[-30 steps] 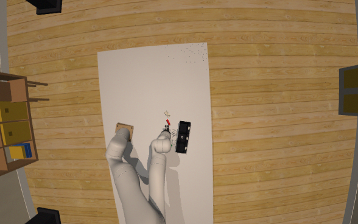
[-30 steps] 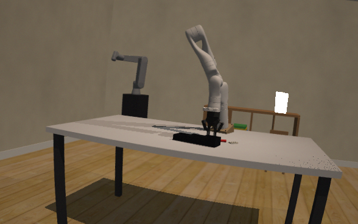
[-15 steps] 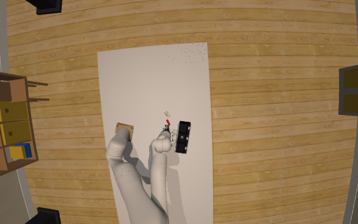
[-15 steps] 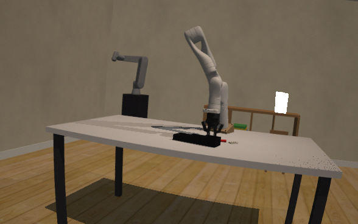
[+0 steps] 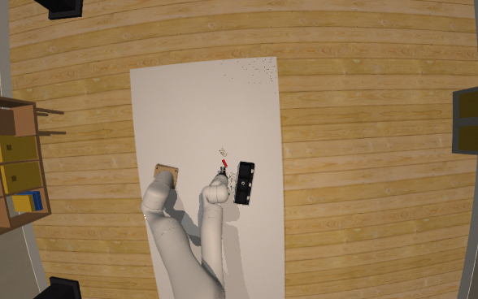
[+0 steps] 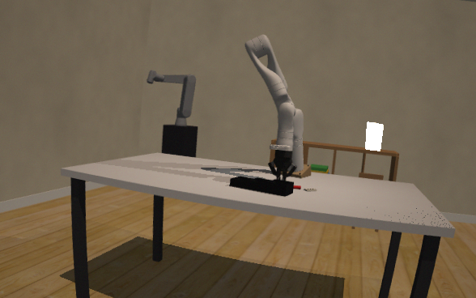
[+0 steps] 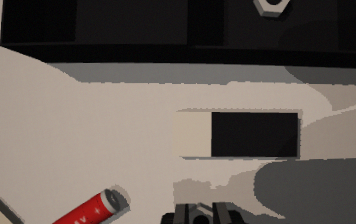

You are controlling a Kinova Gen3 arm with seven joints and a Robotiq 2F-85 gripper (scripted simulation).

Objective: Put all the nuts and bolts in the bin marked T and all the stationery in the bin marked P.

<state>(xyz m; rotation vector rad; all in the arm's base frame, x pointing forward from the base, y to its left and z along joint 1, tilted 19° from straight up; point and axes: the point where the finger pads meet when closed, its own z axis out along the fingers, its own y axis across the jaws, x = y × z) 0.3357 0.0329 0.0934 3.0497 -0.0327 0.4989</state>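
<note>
Now: hand 5 cm short of the black eraser, 2 cm above it and 1 cm to the left of it. Also, from my hand: black double bin (12 cm ahead, 5 cm to the right); then red battery (7 cm to the left, 2 cm below); then green die (12 cm to the right, 3 cm ahead, 1 cm below).
</note>
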